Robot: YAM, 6 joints.
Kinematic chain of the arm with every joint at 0, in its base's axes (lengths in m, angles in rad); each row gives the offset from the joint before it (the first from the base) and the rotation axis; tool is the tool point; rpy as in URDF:
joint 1: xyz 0 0 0.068 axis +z
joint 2: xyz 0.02 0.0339 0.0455 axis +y
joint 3: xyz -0.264 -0.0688 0 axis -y
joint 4: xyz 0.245 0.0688 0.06 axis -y
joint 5: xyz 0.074 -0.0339 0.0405 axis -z
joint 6: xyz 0.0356 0 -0.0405 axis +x
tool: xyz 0 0 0 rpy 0 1.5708 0
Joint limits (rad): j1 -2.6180..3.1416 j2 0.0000..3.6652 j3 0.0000..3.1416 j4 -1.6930..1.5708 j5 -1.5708..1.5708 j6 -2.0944..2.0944
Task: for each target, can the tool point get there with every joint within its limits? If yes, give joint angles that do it. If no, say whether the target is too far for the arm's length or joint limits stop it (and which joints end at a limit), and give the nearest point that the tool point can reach.
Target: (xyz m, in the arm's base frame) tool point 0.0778 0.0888 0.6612
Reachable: yes | joints 0.5727 1.3951 2.4760 -0.5694 -1.1481 -0.7058
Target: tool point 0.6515 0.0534 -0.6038
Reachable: no: too far | nearest point 0.4530 0.0371 -0.3160 | short by 0.350 m
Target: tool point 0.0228 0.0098 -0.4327
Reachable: no: joint limits stop it (at a limit: joint 2) | nearest point 0.0704 0.0303 -0.3368 | short by 0.109 m
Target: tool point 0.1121 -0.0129 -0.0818
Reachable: yes | joints 0.1229 2.6706 0.3465 0.5289 0.8396 1.5661
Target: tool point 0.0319 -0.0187 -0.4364
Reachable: no: joint limits stop it (at a limit: joint 2) | nearest point 0.0735 -0.0431 -0.3413 | short by 0.107 m
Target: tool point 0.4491 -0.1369 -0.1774
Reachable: yes | joints -0.3327 3.1868 2.1862 -0.5448 -0.5070 0.4443
